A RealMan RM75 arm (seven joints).
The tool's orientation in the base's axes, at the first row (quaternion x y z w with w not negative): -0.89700, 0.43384, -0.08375, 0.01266
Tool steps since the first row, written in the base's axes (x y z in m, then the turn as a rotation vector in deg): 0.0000, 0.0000, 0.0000, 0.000, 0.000, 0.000; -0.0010, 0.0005, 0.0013, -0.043, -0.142, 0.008; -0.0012, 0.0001, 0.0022, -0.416, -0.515, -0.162; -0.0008, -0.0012, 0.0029, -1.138, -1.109, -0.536; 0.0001, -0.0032, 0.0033, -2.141, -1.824, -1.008; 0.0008, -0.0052, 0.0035, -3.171, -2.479, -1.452
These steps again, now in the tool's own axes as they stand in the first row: 0.0000, 0.0000, 0.0000, 0.000, 0.000, 0.000; -0.0008, 0.0003, -0.0015, 0.086, 0.121, -0.008; -0.0005, 0.0007, -0.0024, 0.126, 0.659, 0.118; 0.0009, 0.0011, -0.0029, 0.097, 1.626, 0.400; 0.0030, 0.0016, -0.0031, -0.022, 2.895, 0.739; 0.0050, 0.0023, -0.0031, -0.200, 4.145, 1.044
